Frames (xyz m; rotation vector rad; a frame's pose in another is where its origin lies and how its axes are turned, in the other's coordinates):
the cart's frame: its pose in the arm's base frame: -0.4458 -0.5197 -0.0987 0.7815 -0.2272 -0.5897
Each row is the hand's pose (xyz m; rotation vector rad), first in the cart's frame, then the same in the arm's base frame.
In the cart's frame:
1: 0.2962 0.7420 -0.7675 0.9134 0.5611 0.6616
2: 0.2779 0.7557 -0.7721 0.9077 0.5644 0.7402
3: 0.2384 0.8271 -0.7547 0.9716 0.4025 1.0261
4: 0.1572 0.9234 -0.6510 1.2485 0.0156 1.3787
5: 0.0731 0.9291 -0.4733 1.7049 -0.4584 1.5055
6: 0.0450 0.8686 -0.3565 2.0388 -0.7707 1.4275
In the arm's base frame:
1: 0.4120 0.1813 -0.1062 1.6206 -0.2137 0.4236
2: 0.4046 0.2023 -0.0991 1.5923 -0.2368 0.5000
3: 0.3949 0.2547 -0.0349 1.5241 -0.5035 0.7254
4: 0.3267 0.2938 0.1080 1.5360 -1.0532 1.0025
5: 0.1888 0.2398 0.2375 1.7024 -1.6790 1.1297
6: 0.0938 0.1526 0.2759 1.8750 -2.0786 1.0951

